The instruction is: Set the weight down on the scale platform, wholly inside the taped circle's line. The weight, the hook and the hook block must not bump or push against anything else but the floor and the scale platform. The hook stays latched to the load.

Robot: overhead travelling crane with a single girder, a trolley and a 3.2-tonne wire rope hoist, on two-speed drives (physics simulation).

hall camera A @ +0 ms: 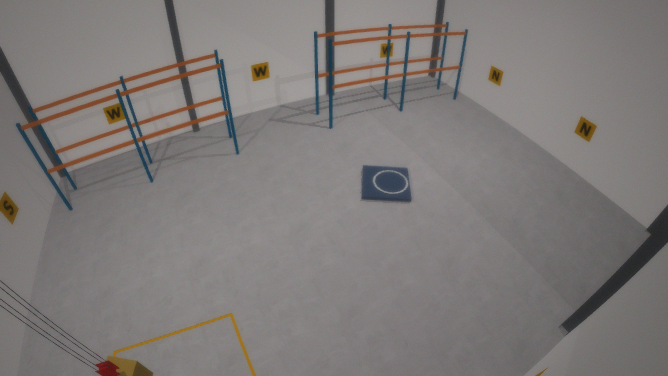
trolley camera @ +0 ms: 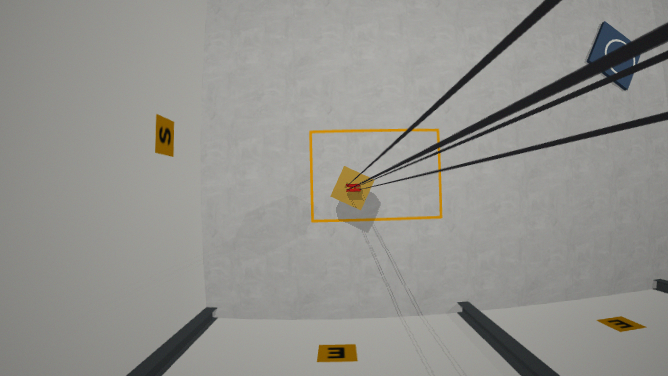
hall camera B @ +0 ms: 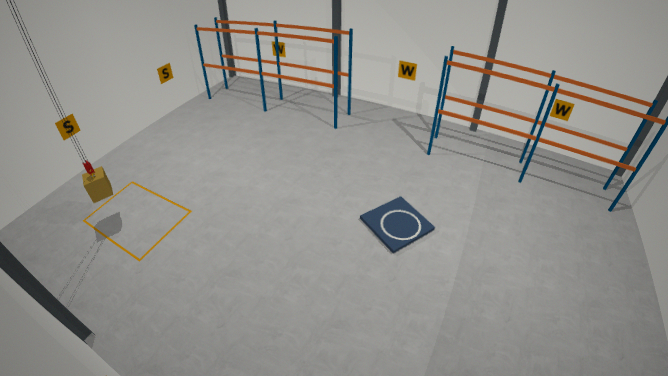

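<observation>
The weight, a yellow block (hall camera A: pixel 131 367) (hall camera B: pixel 98 186) (trolley camera: pixel 341 182), hangs clear of the floor, with its shadow apart from it. My hook (hall camera A: pixel 106 369) (hall camera B: pixel 89 168) (trolley camera: pixel 353 188), under the red hook block, is latched to the weight's top; the latch itself is too small to see. In hall camera A the weight is cut by the bottom edge. The dark blue scale platform (hall camera A: pixel 370 195) (hall camera B: pixel 372 218) (trolley camera: pixel 599 46) lies well away from the weight, with the white taped circle (hall camera A: pixel 374 181) (hall camera B: pixel 381 224) on it. Ropes partly cover the platform in the trolley view.
A yellow rectangle line (hall camera A: pixel 172 334) (hall camera B: pixel 161 197) (trolley camera: pixel 374 130) is marked on the floor near the weight. Two blue and orange racks, one (hall camera A: pixel 135 136) (hall camera B: pixel 335 110) and another (hall camera A: pixel 330 110) (hall camera B: pixel 533 150), stand along the W wall. The S wall is near the weight.
</observation>
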